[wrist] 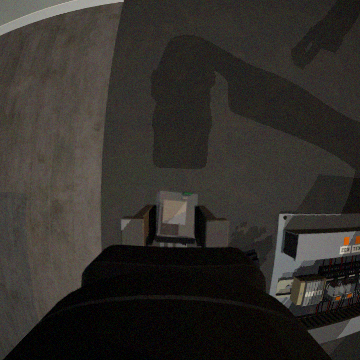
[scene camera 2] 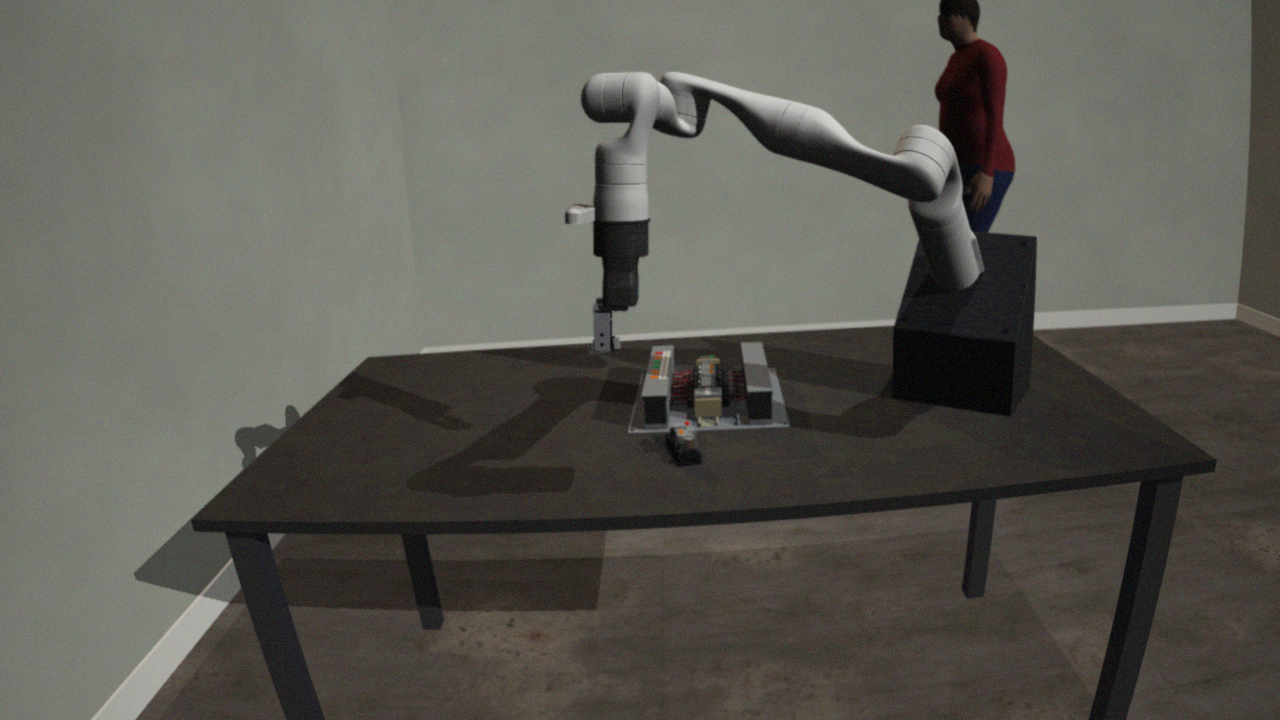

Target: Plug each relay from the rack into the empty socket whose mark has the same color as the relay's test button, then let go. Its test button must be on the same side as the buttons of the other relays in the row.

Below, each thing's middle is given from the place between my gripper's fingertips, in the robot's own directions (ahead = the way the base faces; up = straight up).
The panel plate point(scene camera 2: 679, 413) is 130 mm behind my hand, 330 mm to the right of it and 200 mm below it.
